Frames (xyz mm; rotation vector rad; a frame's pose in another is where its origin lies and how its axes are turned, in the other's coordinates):
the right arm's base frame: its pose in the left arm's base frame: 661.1 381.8 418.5 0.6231 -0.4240 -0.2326
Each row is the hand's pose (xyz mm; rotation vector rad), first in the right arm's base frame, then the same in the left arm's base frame.
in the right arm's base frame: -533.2 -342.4 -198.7 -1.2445 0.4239 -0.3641
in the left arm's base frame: 247.8 391.8 -101.2 -0.4912 0.2818 -0.6235
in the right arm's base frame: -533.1 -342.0 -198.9 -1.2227 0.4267 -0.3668
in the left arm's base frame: 248.0 392.2 -101.1 -0.4692 0.2813 -0.6225
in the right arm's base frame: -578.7 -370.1 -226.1 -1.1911 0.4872 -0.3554
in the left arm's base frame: 217.4 399.2 -152.3 -0.4353 0.3266 -0.5889
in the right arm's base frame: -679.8 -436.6 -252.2 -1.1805 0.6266 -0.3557
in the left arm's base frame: 133.7 393.9 -243.4 -0.4157 0.4507 -0.5419
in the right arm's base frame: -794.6 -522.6 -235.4 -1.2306 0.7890 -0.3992
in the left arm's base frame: 16.9 355.7 -319.2 -0.4497 0.6192 -0.5312
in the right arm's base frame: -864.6 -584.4 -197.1 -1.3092 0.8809 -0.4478
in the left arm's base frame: -67.8 310.6 -350.6 -0.5155 0.7298 -0.5508
